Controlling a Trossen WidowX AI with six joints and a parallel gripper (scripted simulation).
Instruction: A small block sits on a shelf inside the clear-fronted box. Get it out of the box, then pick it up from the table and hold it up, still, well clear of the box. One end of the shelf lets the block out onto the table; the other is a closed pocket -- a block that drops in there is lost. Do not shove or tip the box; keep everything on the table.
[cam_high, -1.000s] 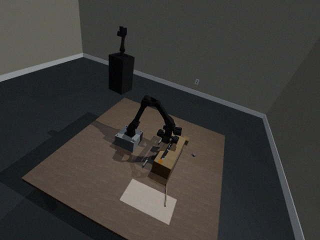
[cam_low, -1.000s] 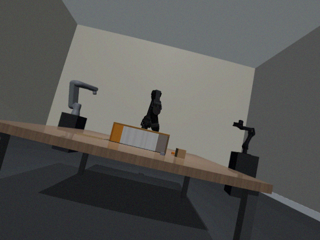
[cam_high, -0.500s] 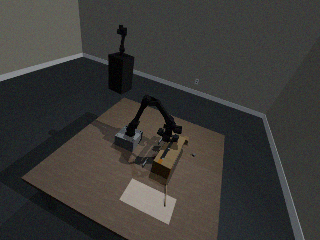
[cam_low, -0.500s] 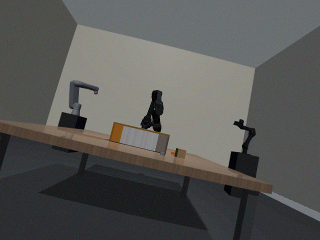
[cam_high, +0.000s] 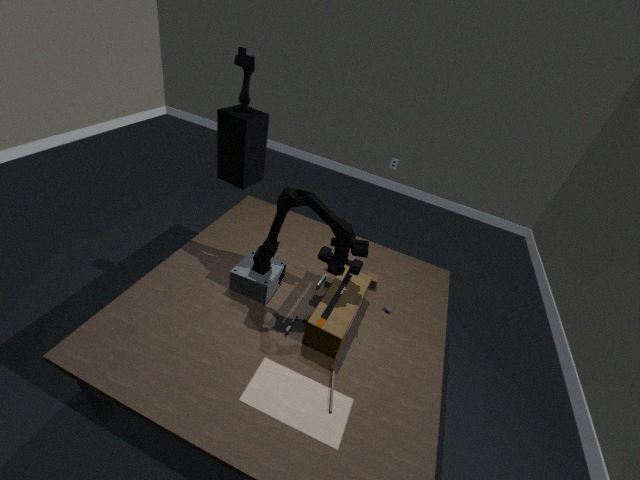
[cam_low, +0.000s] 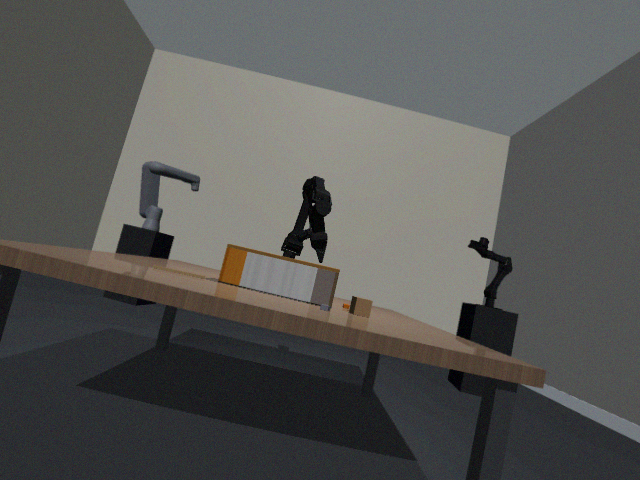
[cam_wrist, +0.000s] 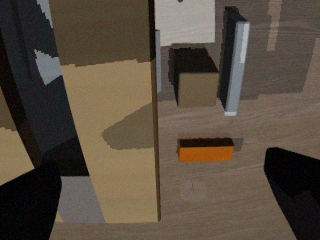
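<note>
Now: gripper tip 40 mm past the tan block, 30 mm to the right of it and 130 mm above it. The rest, counted from my gripper tip: wooden stick 220 mm ahead, 420 mm to the right, 140 mm below; long tan box 40 mm ahead, 120 mm to the right, 80 mm below; small grey block 260 mm ahead, 70 mm to the left, 140 mm below.
</note>
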